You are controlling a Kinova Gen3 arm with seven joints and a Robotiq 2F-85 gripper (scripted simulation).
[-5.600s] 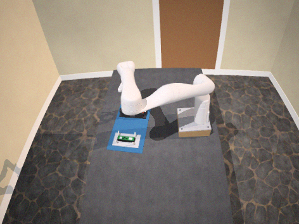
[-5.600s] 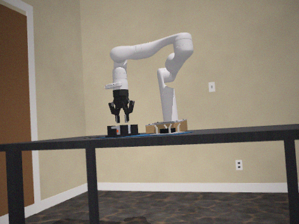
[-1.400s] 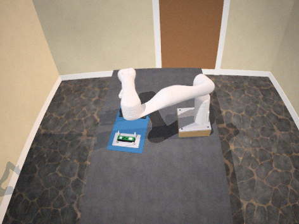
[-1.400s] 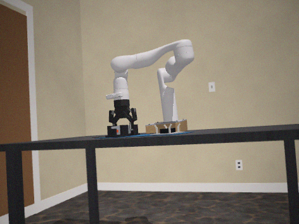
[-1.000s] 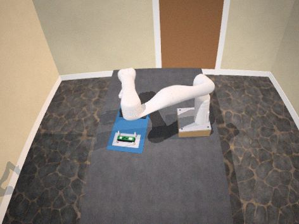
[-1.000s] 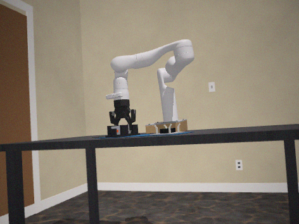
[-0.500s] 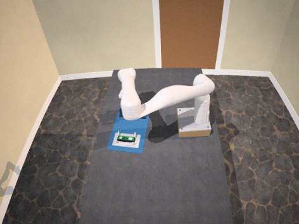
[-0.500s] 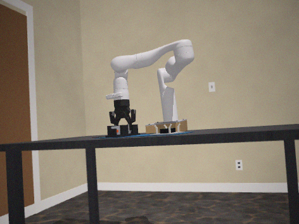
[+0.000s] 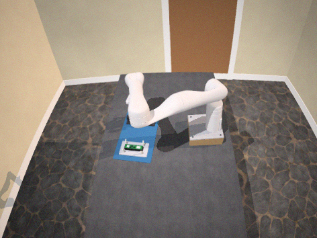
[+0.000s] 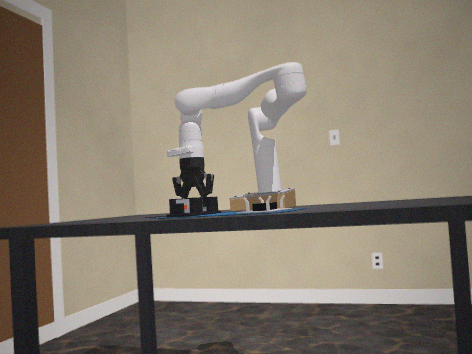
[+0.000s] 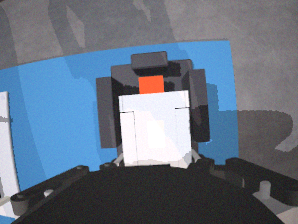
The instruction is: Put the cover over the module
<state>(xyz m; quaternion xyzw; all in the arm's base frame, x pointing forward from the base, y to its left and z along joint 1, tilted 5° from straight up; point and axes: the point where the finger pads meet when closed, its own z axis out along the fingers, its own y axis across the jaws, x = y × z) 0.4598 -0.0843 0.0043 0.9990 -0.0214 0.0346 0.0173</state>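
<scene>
My gripper is now right at the white cover.
</scene>
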